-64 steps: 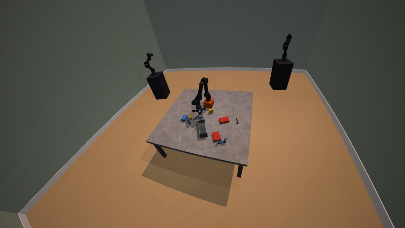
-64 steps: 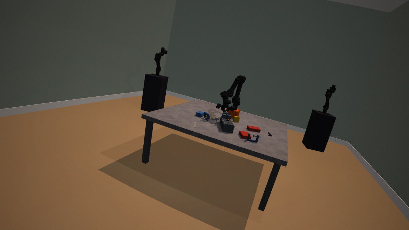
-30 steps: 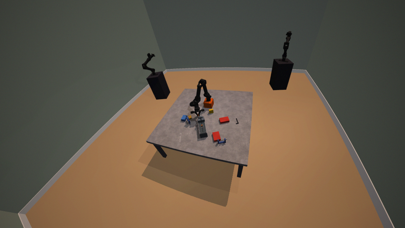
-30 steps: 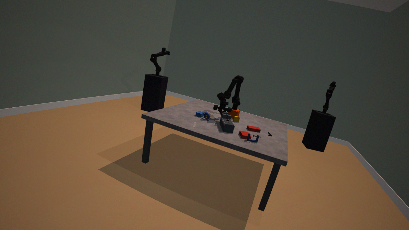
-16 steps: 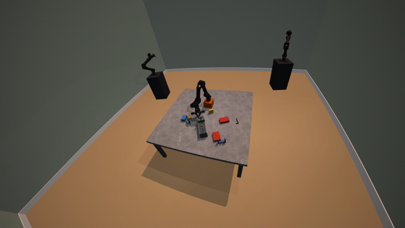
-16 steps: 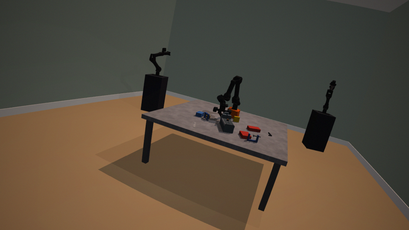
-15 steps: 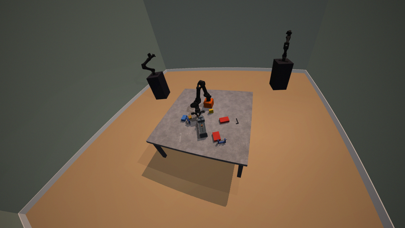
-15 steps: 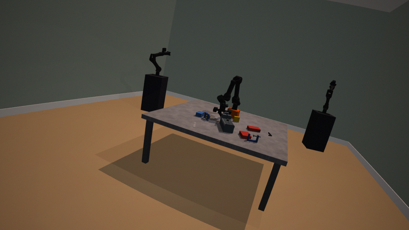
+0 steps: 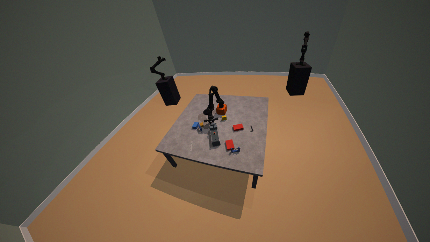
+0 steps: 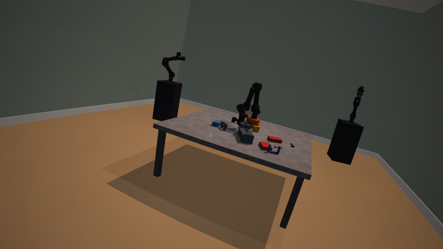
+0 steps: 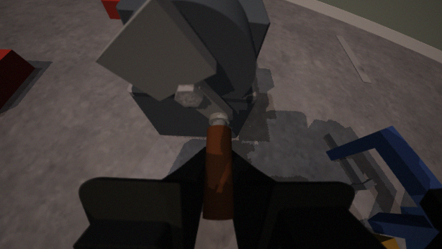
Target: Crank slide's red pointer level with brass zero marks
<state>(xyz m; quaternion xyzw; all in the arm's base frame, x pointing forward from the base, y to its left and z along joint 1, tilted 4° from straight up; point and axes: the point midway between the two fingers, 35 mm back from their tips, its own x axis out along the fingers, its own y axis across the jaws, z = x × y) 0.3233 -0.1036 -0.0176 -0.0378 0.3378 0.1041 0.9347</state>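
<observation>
My gripper tip is now 150 mm short of the red pointer, 60 mm to the right of it and 40 mm below it. From my gripper tip the other things lie so: yellow cube 170 mm behind, 140 mm to the left, 10 mm below; then blue block 240 mm to the right, 50 mm behind, 20 mm below; then brown crank handle 30 mm above, 20 mm behind.
</observation>
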